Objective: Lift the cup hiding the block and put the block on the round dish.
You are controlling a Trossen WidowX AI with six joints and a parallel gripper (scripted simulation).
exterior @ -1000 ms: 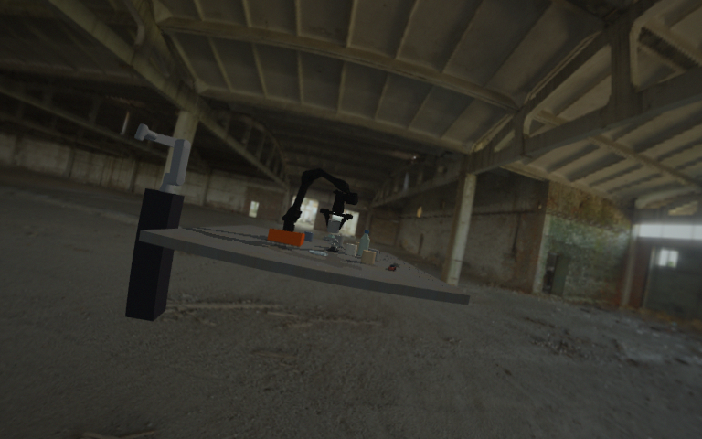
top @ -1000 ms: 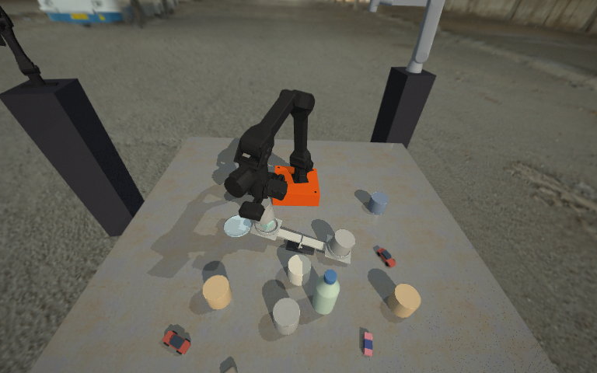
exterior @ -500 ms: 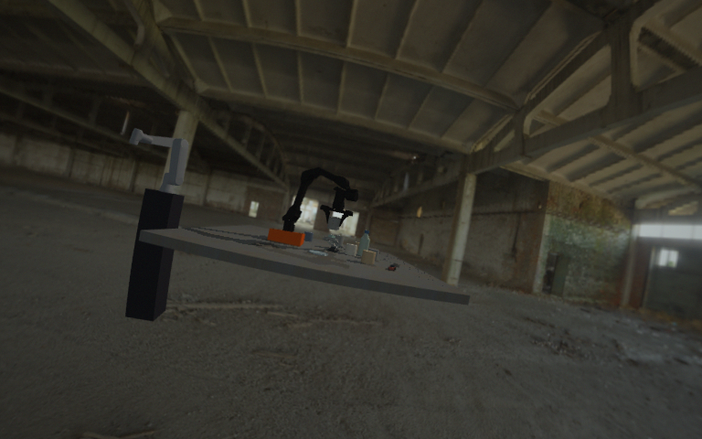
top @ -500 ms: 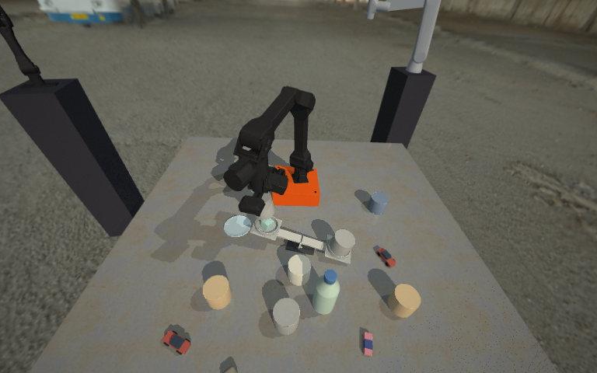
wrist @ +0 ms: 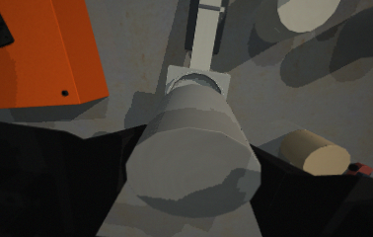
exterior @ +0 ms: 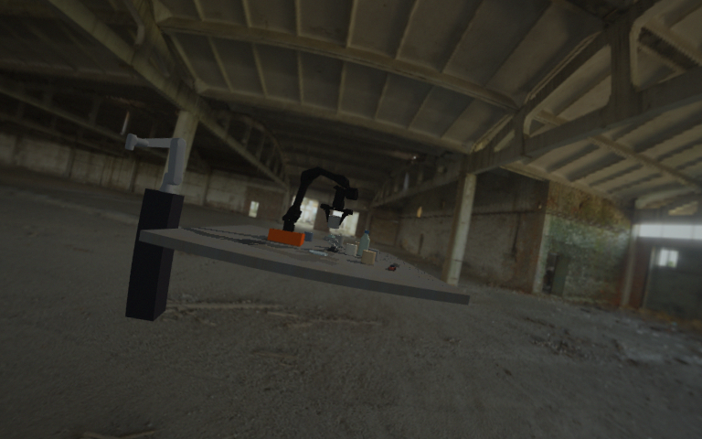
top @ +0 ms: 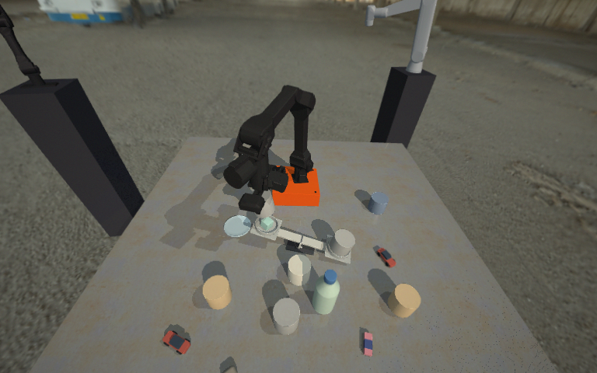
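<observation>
Now: gripper tip 1 cm short of the pale green block, 1 cm to the right of it and 8 cm above it. Also, from my gripper tip: small balance 6 cm ahead, 12 cm to the left, 15 cm below; pale blue round dish 7 cm behind, 10 cm to the right, 17 cm below; cream cylinder 15 cm ahead, 8 cm to the left, 13 cm below.
</observation>
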